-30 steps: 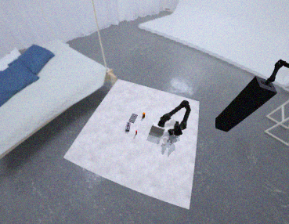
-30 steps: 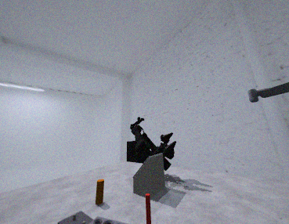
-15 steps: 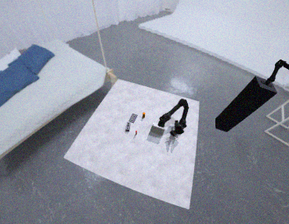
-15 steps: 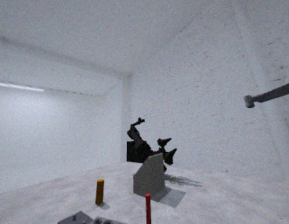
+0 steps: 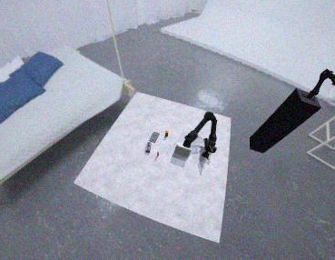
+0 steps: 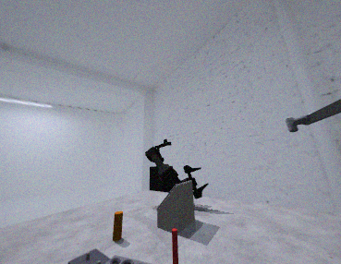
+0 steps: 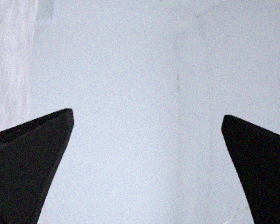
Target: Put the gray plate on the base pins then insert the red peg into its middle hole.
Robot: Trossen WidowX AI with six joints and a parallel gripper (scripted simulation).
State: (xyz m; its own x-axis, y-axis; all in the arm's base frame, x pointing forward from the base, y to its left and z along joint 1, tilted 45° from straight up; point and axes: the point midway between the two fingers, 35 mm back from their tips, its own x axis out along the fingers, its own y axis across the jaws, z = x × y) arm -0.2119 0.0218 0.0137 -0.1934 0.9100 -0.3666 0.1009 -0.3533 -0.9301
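The gray plate lies 570 mm ahead of my gripper tip, 130 mm below it and 60 mm to the left of it. The rest, counted from my gripper tip: red peg: 450 mm ahead, 130 mm below, 100 mm to the left; orange block: 460 mm ahead, 150 mm to the right, 130 mm below; base: 570 mm ahead, 160 mm below, 80 mm to the right.
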